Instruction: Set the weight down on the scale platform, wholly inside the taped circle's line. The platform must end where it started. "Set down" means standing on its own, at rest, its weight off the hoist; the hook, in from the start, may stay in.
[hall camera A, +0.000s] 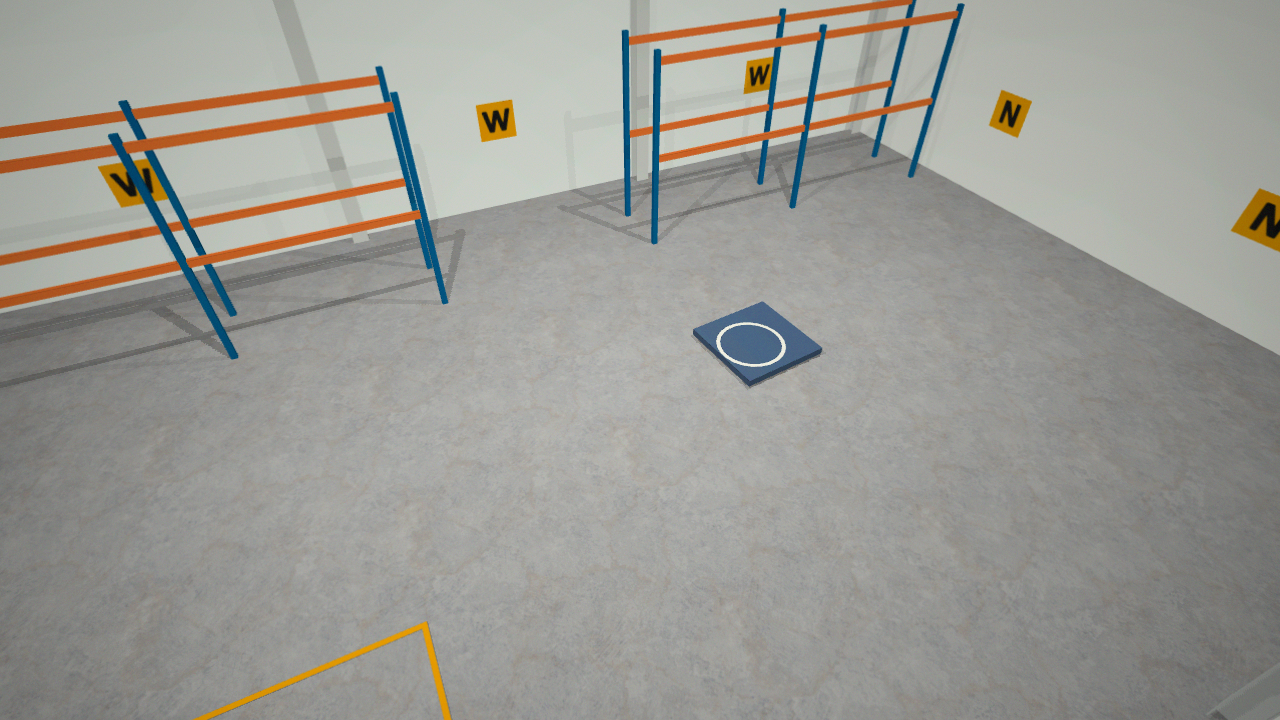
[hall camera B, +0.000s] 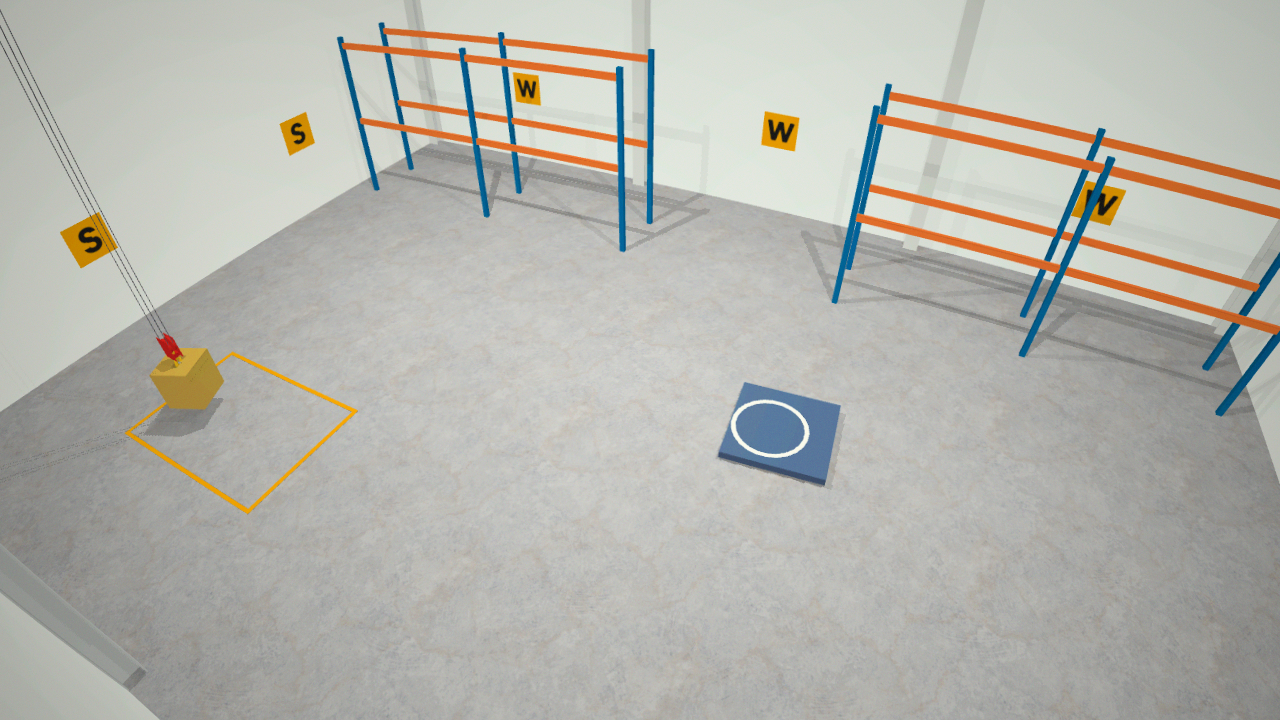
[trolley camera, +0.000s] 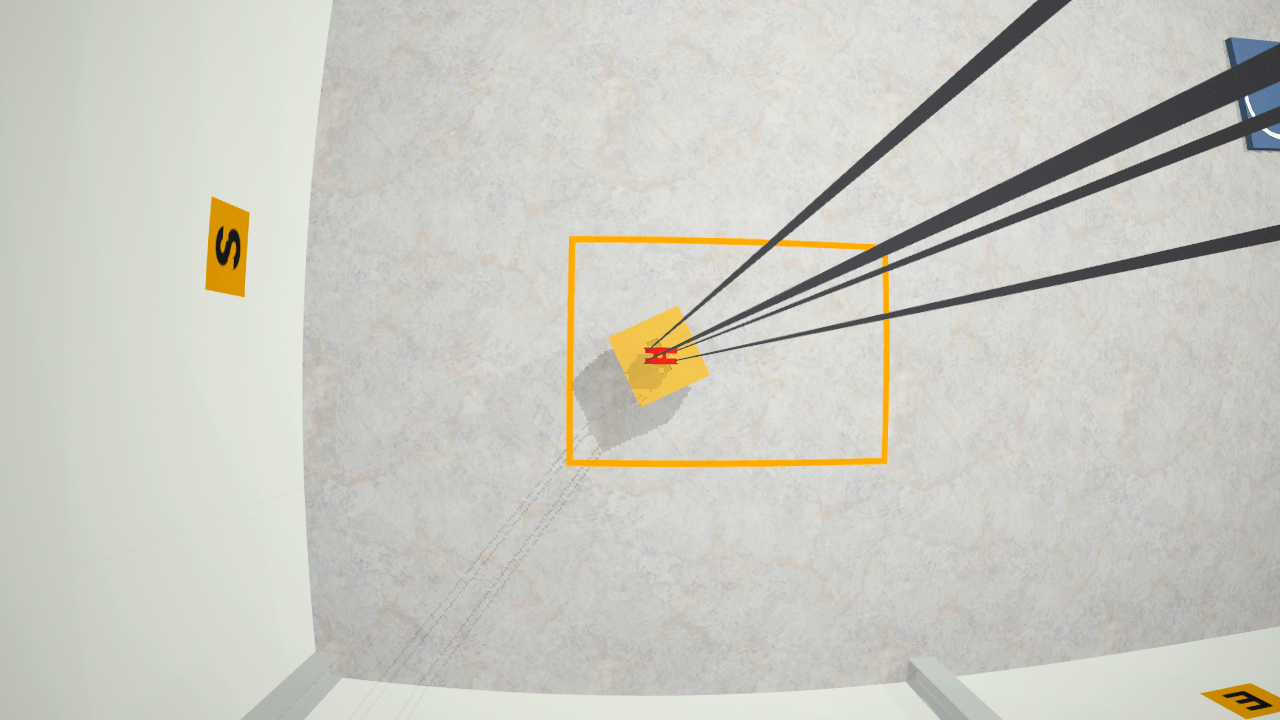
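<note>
The yellow block-shaped weight hangs upright from the ropes, with its shadow on the floor apart from it. My gripper, the hook under the red block, is engaged at the weight's top; the hook's tip is too small to make out. The blue scale platform lies flat on the floor, well away from the weight. Its white taped circle is off-centre on its top. The weight and hook do not show in hall camera A.
A yellow floor outline lies under the weight. Blue and orange racks stand along the W wall, one rack post beyond the platform in each hall view. The S wall sign is on the weight's side.
</note>
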